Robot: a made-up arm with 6 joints.
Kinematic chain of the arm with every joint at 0, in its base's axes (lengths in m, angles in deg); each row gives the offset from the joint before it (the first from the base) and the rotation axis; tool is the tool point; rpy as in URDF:
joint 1: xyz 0 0 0.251 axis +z
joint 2: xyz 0 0 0 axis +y
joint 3: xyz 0.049 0 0.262 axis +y
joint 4: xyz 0.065 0 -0.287 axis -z
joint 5: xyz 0 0 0 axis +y
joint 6: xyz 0.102 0 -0.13 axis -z
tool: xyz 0 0 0 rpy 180 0 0
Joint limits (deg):
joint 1: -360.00..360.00
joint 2: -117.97..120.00
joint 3: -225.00..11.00
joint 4: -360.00..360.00
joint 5: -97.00..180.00
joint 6: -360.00..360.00
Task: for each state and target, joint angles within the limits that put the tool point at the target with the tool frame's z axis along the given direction. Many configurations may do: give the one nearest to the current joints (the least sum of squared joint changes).
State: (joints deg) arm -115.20 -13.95 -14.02 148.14 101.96 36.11
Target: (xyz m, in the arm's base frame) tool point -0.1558 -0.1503 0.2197 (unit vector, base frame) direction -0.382 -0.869 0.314
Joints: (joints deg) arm -156.66 -44.05 10.90 139.37 83.27 36.11
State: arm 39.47 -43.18 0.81 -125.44 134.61 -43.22
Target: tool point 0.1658 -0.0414 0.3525 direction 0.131 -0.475 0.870
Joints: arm 37.60 -40.45 10.86 -120.41 148.06 -43.22
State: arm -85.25 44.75 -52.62 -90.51 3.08 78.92
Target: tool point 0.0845 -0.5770 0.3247 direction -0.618 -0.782 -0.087
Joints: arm -77.53 24.30 -85.83 -106.17 53.48 78.92
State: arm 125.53 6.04 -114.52 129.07 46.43 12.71
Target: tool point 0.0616 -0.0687 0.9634 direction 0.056 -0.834 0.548
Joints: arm 167.80 -17.88 -156.57 109.40 58.44 12.71
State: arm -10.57 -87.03 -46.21 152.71 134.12 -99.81
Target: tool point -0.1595 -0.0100 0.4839 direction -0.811 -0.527 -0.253
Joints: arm 33.10 -86.04 -18.69 129.64 179.89 -99.81
